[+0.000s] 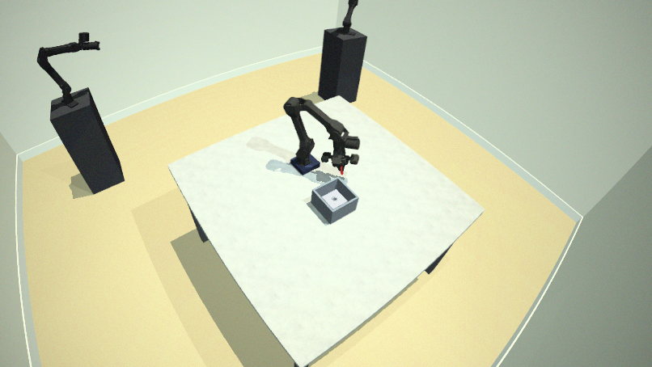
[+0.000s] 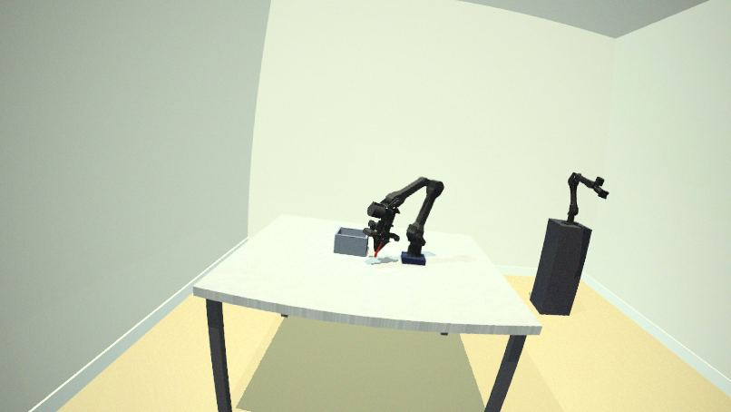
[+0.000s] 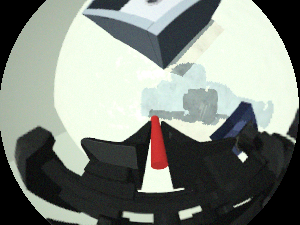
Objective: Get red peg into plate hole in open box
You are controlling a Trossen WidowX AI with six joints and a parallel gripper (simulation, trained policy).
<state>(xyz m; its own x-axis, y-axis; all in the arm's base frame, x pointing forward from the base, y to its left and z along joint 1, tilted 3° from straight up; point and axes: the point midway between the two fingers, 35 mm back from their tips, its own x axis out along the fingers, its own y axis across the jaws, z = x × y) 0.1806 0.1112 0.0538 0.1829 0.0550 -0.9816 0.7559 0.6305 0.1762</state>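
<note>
The grey box lies 15 cm to the right of my gripper tip, 13 cm ahead of it and 3 cm below it. Round my gripper tip: red peg 1 cm behind, 1 cm above.
</note>
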